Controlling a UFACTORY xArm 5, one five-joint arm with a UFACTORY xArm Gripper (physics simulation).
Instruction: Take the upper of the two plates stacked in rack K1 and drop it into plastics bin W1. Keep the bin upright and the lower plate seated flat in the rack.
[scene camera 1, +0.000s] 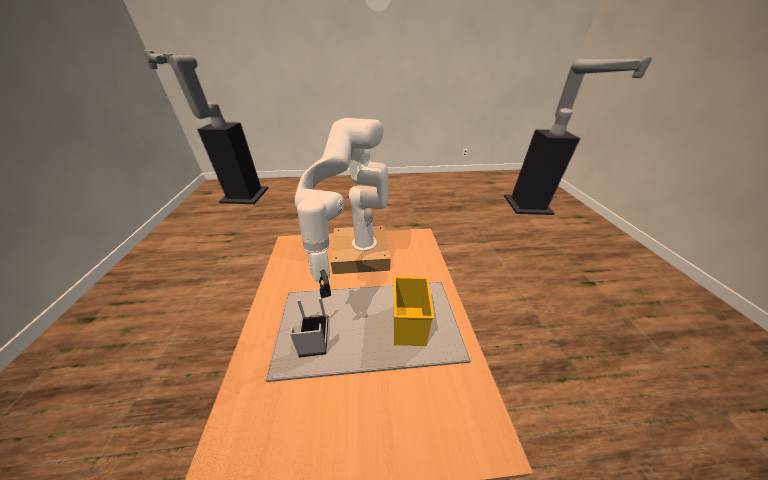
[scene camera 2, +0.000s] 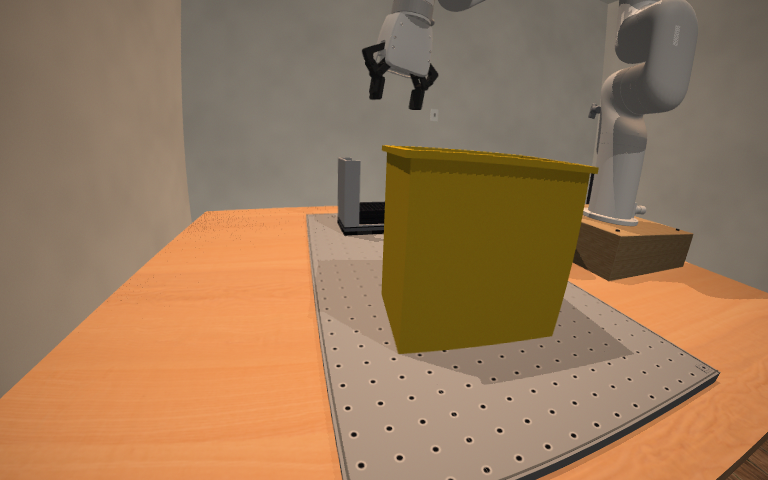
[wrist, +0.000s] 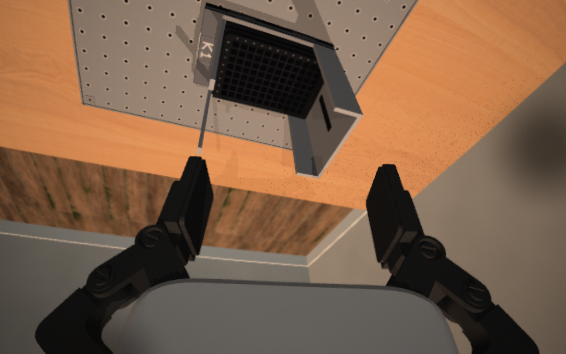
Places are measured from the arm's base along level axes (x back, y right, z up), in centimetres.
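Where they show: gripper, fingertip midpoint: (scene camera 1: 322, 287) (scene camera 2: 395, 104) (wrist: 290, 179); arm's base at its link origin: (scene camera 1: 364, 243) (scene camera 2: 608, 218).
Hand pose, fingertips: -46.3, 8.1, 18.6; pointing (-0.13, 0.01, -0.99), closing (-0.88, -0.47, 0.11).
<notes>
Each offset is from my fingertips to the top centre of the thing, as dx, dy, dz. "spot": to the spot under its first point. Level surfaces: height alone.
Rack K1 {-2.0, +6.1, -10.8} (scene camera 1: 309, 343) (scene camera 2: 348, 192) (wrist: 340, 82) is a grey holder with upright corner walls and thin posts, standing on the perforated mat. Black gridded plate material {-3.0, +5.9, -20.6} (scene camera 1: 313, 324) (scene camera 2: 371, 212) (wrist: 270, 72) lies low inside it; I cannot tell the two plates apart. The yellow bin W1 {+4.2, -29.9, -7.3} (scene camera 1: 411, 332) (scene camera 2: 487, 254) stands upright on the mat's other side and does not show in the wrist view. My gripper (scene camera 1: 325, 294) (scene camera 2: 395, 103) (wrist: 290, 179) is open and empty, well above the mat. In scene camera 1 it appears behind the rack, on the robot-base side.
The perforated mat (scene camera 1: 362, 362) (scene camera 2: 334, 452) lies on the wooden table {dz -26.6} (scene camera 1: 362, 424) (scene camera 2: 226, 339). The rack's posts {spot: +2.7, +10.8, -16.3} (scene camera 1: 301, 310) (wrist: 204, 120) stand up on the robot-base side. The arm's wooden base block (scene camera 1: 360, 264) (scene camera 2: 628, 249) is behind the mat. Two pedestal arms stand far back.
</notes>
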